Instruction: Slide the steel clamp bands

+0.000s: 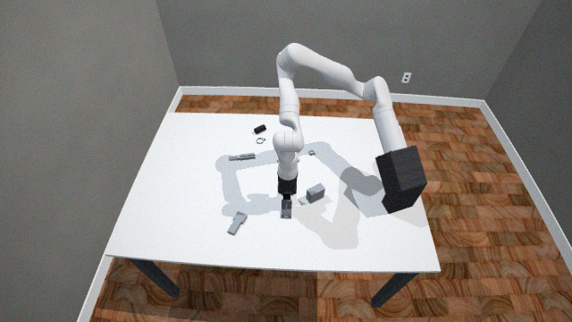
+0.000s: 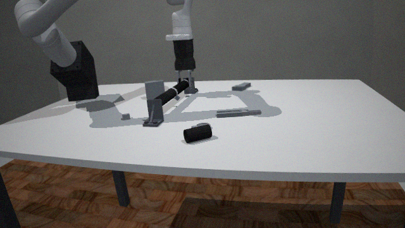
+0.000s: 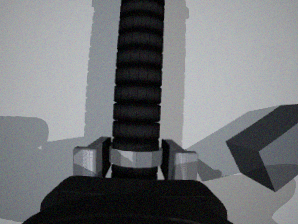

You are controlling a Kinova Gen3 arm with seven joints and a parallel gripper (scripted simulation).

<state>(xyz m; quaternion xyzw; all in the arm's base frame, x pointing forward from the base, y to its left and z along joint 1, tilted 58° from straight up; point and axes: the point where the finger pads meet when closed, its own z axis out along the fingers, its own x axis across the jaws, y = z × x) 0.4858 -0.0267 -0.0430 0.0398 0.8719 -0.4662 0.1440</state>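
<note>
Right now my hand is 120 mm past the grey block, 20 mm to the right of it and 20 mm above it. The rest, counted from my hand: short black hose piece: 450 mm to the right, 70 mm ahead, 40 mm below; flat grey piece: 230 mm ahead, 90 mm to the left, 50 mm below; small grey piece: 240 mm to the right, 170 mm behind, 50 mm below.
</note>
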